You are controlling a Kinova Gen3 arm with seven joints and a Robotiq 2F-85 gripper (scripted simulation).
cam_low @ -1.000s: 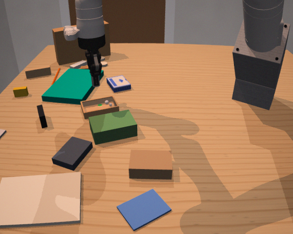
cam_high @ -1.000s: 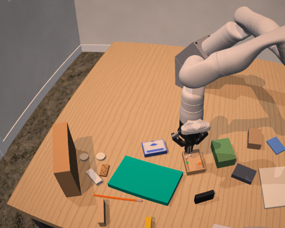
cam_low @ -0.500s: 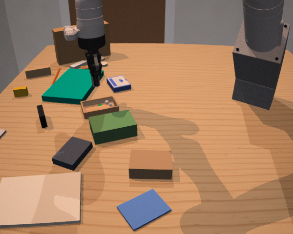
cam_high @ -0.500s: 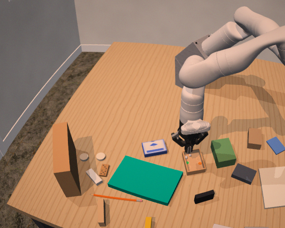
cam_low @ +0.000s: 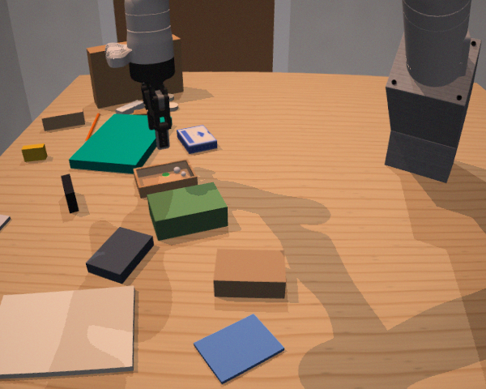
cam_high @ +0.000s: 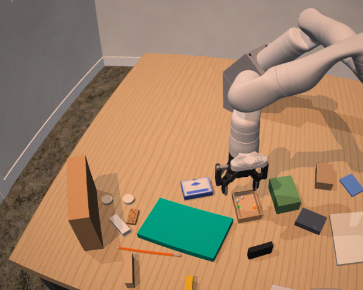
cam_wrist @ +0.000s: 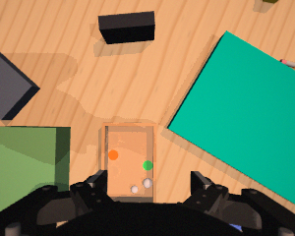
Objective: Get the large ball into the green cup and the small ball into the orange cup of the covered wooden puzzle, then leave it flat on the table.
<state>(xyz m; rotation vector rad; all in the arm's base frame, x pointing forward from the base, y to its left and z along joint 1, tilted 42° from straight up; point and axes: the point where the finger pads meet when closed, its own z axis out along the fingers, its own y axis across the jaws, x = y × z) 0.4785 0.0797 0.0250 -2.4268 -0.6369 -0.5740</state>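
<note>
Right now my hand is 8 cm above the wooden puzzle, 2 cm to the right of it and 1 cm past it. Round my hand: green block (12 cm to the left, 9 cm behind, 7 cm below); then teal slab (13 cm ahead, 10 cm to the right, 8 cm below); then black block (13 cm ahead, 12 cm to the left, 7 cm below).
</note>
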